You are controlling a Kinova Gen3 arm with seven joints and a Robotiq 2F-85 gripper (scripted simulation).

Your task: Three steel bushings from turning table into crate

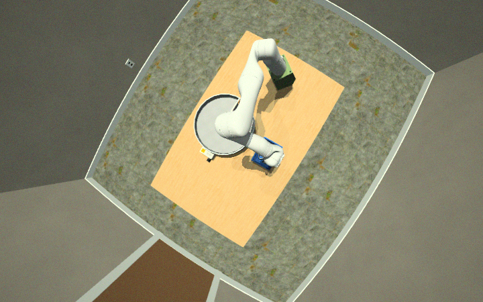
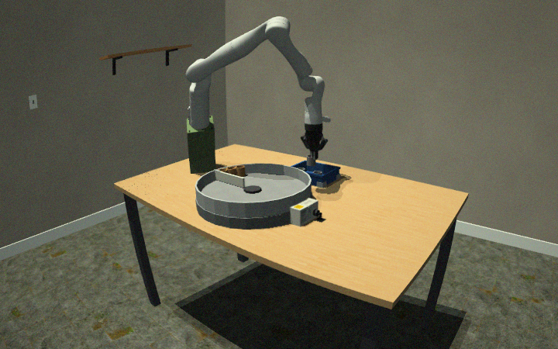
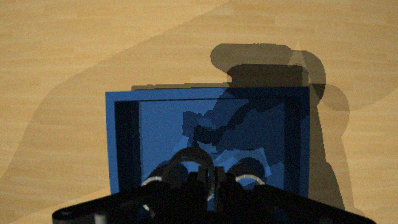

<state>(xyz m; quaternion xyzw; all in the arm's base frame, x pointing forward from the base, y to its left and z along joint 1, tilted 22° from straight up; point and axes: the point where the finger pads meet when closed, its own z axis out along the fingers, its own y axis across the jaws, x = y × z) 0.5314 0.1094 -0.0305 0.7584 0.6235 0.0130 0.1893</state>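
Now: the blue crate 80 mm below my hand. Round my hand: grey turning table: 350 mm to the right, 100 mm behind, 50 mm below.
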